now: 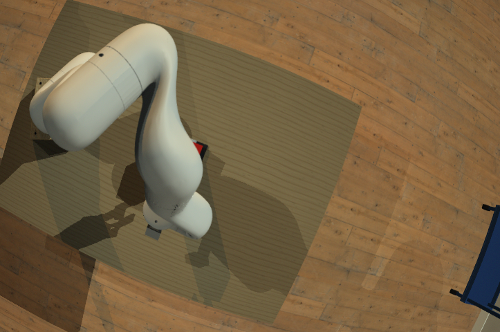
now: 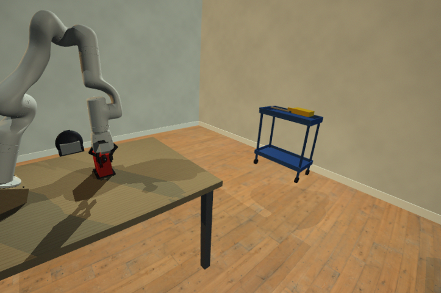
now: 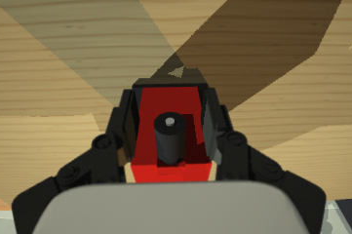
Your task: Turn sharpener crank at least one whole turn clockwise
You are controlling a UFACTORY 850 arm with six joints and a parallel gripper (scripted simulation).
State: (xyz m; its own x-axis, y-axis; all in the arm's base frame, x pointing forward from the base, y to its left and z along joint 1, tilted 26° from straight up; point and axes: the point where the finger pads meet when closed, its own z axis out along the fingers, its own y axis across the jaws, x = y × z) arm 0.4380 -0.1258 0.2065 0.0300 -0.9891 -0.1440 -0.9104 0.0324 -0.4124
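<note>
The black crank knob is 2 cm to the left of my hand.
</note>
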